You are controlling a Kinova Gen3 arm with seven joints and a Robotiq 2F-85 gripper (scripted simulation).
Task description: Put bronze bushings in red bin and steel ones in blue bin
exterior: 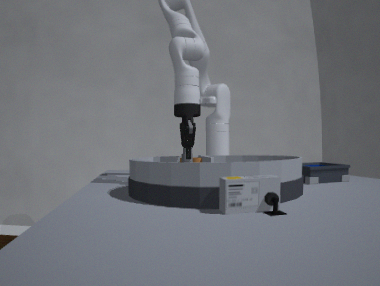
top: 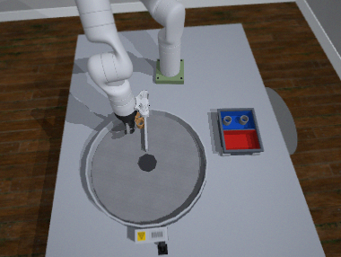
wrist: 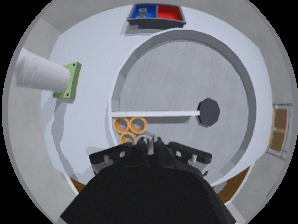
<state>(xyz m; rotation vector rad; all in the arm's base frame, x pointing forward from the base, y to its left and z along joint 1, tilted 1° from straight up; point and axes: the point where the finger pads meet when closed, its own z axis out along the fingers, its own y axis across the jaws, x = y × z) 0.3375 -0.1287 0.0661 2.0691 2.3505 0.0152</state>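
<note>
The bin is 41 cm to the left of my hand, 7 cm below it and 2 cm behind it. Round my hand: round grey turntable: 13 cm ahead, 7 cm to the left, 4 cm below.
</note>
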